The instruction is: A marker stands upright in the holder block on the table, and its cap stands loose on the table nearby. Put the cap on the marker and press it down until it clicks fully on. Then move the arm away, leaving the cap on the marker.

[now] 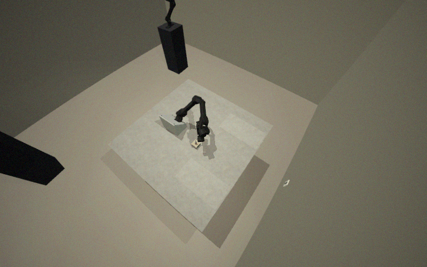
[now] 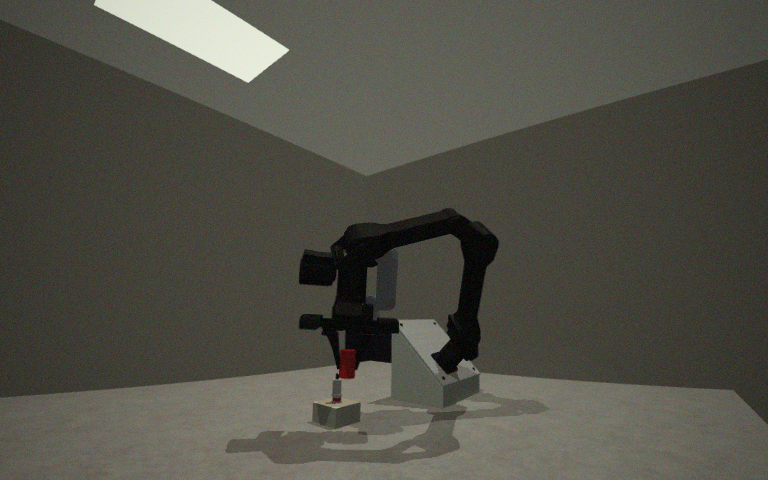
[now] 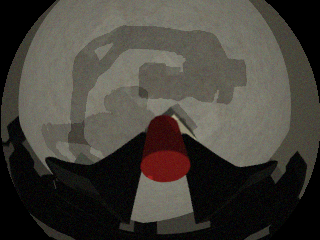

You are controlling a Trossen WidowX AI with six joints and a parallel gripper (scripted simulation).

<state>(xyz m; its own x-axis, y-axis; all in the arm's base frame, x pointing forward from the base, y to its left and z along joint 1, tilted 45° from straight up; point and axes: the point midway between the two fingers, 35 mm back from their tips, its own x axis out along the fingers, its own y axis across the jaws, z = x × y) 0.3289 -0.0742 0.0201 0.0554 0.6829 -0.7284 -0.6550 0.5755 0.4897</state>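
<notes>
My gripper tip is 9 cm above the pale holder block, 5 cm to the left of it and 3 cm past it. Round my gripper tip: red cap 1 cm above.
</notes>
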